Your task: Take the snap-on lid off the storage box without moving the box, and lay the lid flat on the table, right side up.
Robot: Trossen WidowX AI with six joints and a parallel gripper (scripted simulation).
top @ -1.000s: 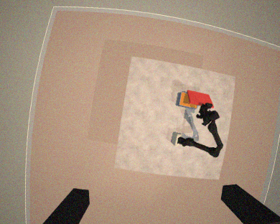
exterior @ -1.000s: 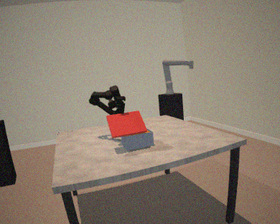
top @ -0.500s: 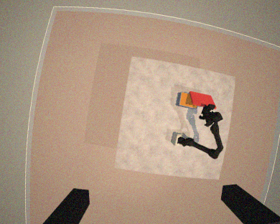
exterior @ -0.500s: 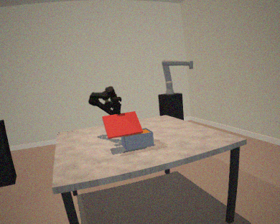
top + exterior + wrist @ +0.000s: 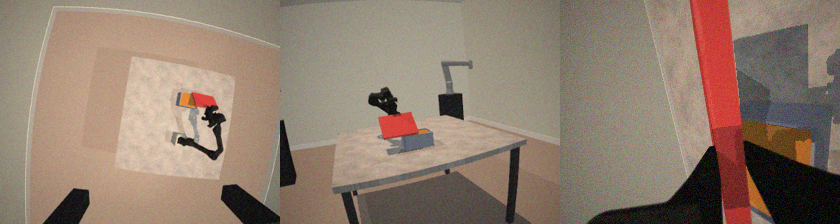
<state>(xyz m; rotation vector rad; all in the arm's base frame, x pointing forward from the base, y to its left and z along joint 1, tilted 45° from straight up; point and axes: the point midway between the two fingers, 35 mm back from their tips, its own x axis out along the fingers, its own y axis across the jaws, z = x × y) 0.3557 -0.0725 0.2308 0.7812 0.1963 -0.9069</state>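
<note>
Right now the lid is 60 mm ahead of my gripper tip, 50 mm below it and 10 mm to the right of it. The rest, counted from my gripper tip: storage box: 180 mm below, 120 mm to the left, 70 mm ahead.
</note>
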